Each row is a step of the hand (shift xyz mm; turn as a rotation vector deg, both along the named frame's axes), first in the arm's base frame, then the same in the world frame.
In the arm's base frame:
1: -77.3 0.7 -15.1 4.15 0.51 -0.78
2: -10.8 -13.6 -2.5 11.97 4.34 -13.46
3: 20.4 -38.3 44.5 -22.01 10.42 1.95
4: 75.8 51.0 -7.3 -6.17 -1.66 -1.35
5: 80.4 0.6 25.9 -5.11 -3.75 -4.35
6: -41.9 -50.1 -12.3 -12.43 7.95 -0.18
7: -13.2 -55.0 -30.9 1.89 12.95 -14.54
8: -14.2 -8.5 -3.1 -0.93 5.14 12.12
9: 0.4 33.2 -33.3 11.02 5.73 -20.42
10: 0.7 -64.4 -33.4 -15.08 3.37 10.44
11: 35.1 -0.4 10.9 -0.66 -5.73 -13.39
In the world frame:
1: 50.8 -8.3 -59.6 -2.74 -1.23 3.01
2: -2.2 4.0 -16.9 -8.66 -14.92 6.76
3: -29.4 54.5 5.5 22.86 -0.77 -8.57
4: -20.3 -32.8 83.2 2.86 -0.11 -5.87
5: -49.5 17.4 66.2 0.00 -2.09 -7.40
6: -7.5 12.0 -64.9 14.00 -2.43 -3.98
7: -35.3 -5.2 -53.7 3.93 -18.61 4.56
8: 3.4 1.6 -16.4 7.02 9.07 6.53
9: 14.1 -43.8 9.9 -8.72 -21.76 4.65
10: -51.9 -4.7 -50.4 15.31 9.30 -5.20
11: -22.2 7.5 28.3 -6.61 -9.87 -8.44

